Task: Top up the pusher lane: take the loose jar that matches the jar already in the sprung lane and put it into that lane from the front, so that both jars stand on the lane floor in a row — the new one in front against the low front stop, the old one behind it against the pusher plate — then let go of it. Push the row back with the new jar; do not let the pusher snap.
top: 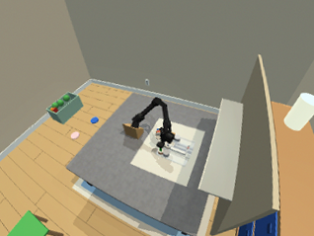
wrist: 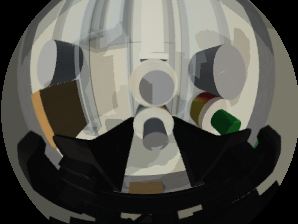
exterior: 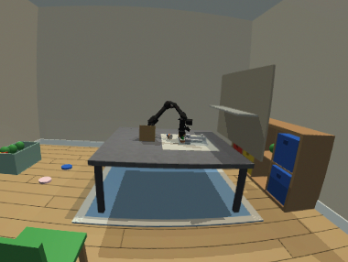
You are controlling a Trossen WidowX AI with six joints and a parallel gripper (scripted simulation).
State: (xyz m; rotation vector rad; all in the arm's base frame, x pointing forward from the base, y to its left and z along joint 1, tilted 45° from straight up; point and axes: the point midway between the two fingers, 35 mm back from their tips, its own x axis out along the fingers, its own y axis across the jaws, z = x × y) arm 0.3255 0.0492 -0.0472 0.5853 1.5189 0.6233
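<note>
Now: gripper tip 130 mm to the right of the brown box, 20 mm short of it and 10 mm below it. The rest, counted from my gripper tip: lane (150 mm ahead, 30 mm to the left, 10 mm below).
</note>
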